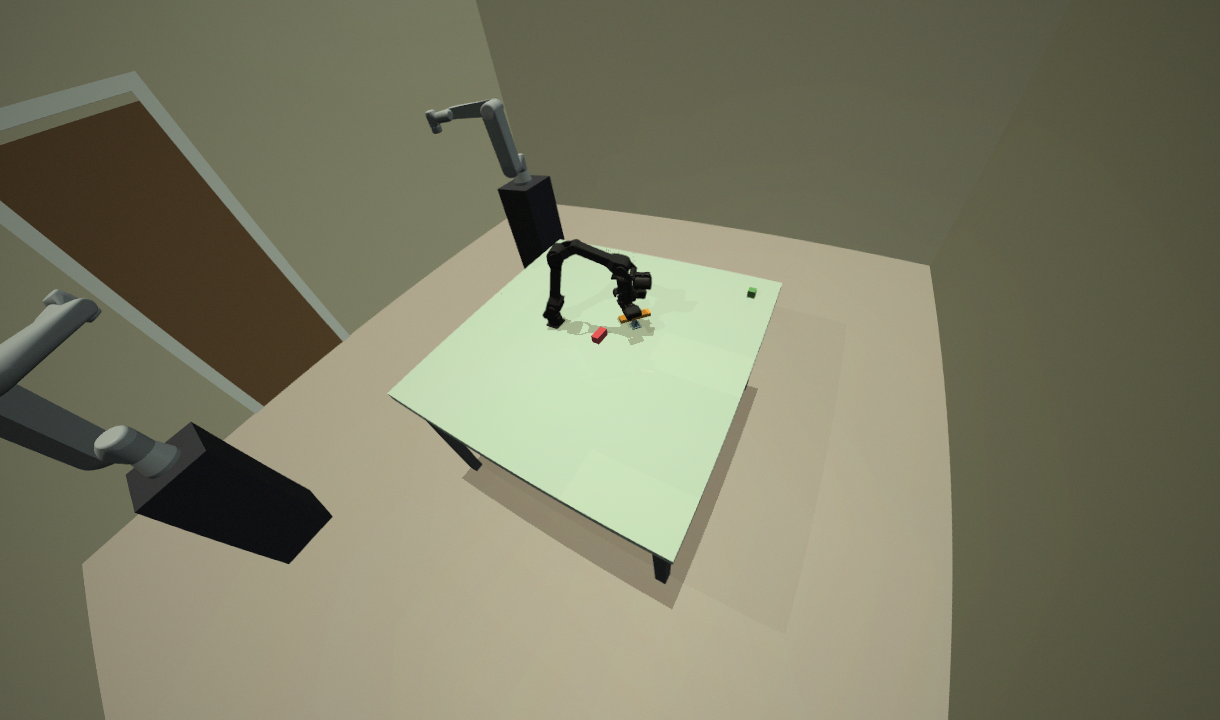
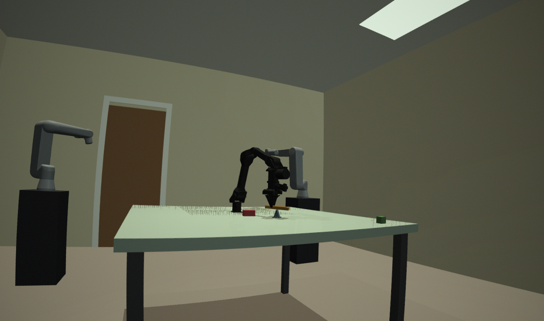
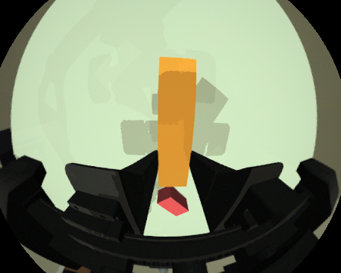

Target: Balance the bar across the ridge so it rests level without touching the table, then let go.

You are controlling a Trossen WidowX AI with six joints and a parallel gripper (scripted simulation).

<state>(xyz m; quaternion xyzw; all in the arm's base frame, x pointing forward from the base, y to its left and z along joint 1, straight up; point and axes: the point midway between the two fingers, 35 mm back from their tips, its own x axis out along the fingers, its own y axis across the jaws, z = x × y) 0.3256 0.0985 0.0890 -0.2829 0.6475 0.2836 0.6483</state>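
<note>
The orange bar lies 20 mm to the left of my gripper tip and 20 mm ahead of it. Round my gripper tip: red block (110 mm to the right, 90 mm behind, 40 mm below); green cube (410 mm ahead, 400 mm to the left, 40 mm below).
</note>
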